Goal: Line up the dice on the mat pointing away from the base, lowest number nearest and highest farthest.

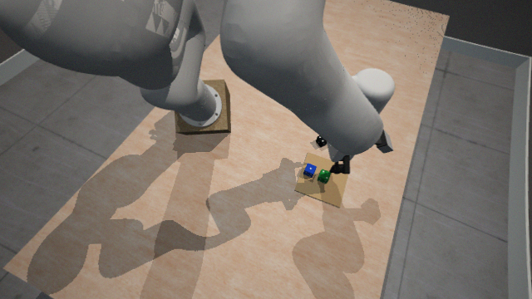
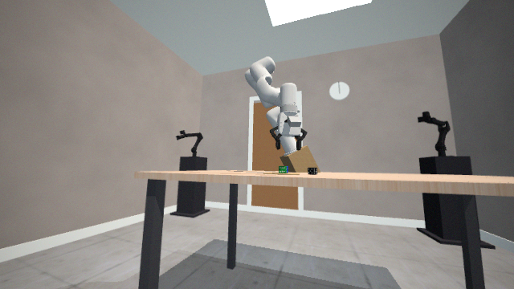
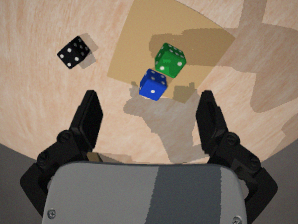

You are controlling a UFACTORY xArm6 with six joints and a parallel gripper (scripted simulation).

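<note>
Right now my hand is 4 cm past the black die, 10 cm to the right of it and 10 cm above it. Round my hand: tan mat 1 cm ahead, 2 cm to the right, 11 cm below; then green die 1 cm ahead, 3 cm to the right, 10 cm below; then blue die 4 cm behind, 2 cm to the right, 10 cm below.
</note>
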